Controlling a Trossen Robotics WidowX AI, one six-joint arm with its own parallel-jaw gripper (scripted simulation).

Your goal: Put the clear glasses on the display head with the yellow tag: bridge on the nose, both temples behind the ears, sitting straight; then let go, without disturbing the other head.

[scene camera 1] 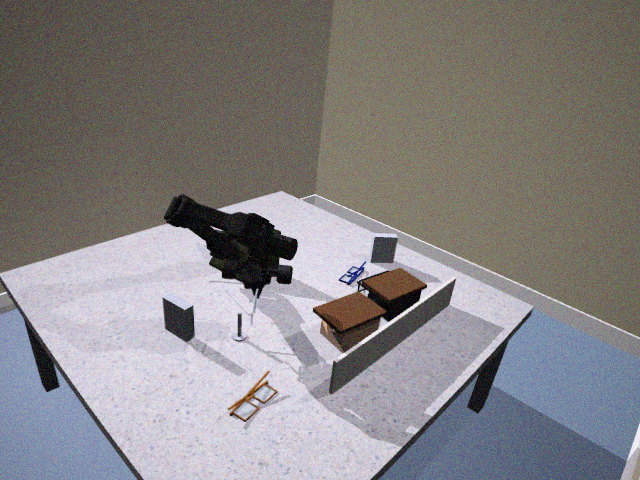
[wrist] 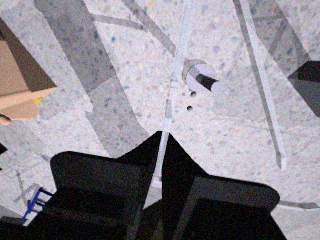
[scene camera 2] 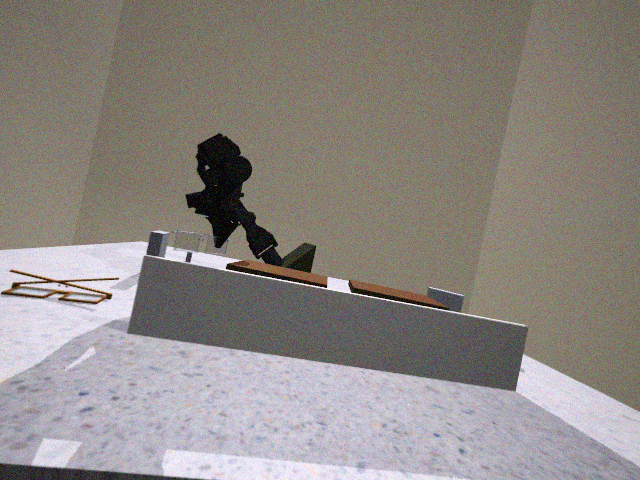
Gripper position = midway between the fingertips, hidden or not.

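Observation:
The gripper [scene camera 2: 217,247], [scene camera 1: 257,297], [wrist: 162,135] is visible. A skin-coloured head [scene camera 1: 347,321], [scene camera 2: 246,266] is visible too, as is a white wall [scene camera 2: 175,300].

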